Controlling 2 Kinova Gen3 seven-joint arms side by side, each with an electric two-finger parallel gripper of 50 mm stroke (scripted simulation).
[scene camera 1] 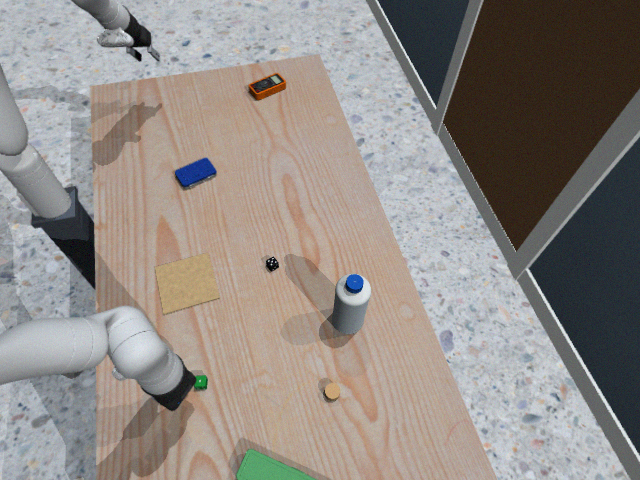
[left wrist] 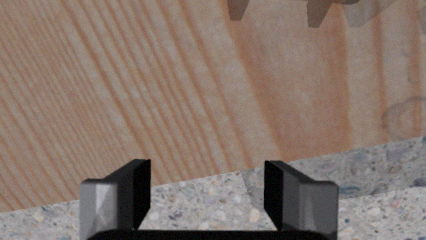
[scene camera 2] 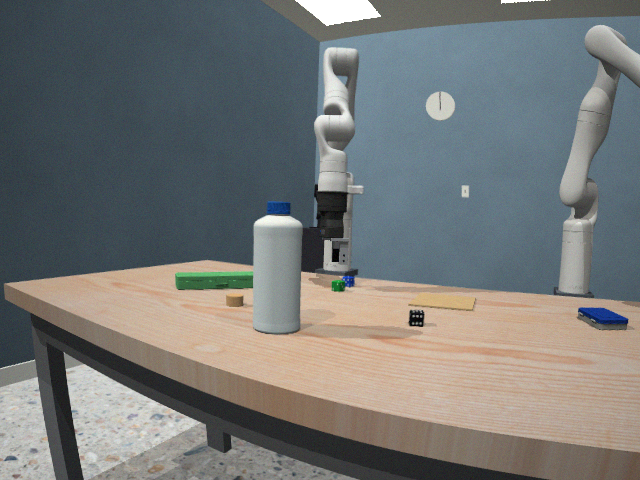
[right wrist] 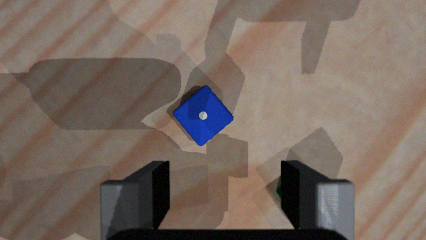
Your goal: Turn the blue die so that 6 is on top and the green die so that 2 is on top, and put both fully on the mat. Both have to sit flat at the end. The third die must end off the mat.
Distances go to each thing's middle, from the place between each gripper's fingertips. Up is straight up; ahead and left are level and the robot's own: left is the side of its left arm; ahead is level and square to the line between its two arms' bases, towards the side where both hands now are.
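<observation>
My right hand (scene camera 2: 339, 263): 80 mm above the tan mat (scene camera 1: 188, 282), 30 mm short of it, 290 mm to the right of it. Counting from my right hand: blue box (scene camera 1: 193, 174), 70 mm below, 90 mm ahead, 640 mm to the left; green case (scene camera 2: 184, 280), 70 mm below, 210 mm ahead, 230 mm to the right; white bottle (scene camera 2: 277, 255), 20 mm above, 410 mm ahead, 100 mm to the left.
Counting from my left hand (scene camera 1: 149, 57): blue box, 150 mm below, 80 mm ahead, 350 mm to the right; green case, 150 mm below, 200 mm ahead, 1220 mm to the right; white bottle, 70 mm below, 400 mm ahead, 890 mm to the right; tan mat, 170 mm below, 20 mm ahead, 700 mm to the right.
</observation>
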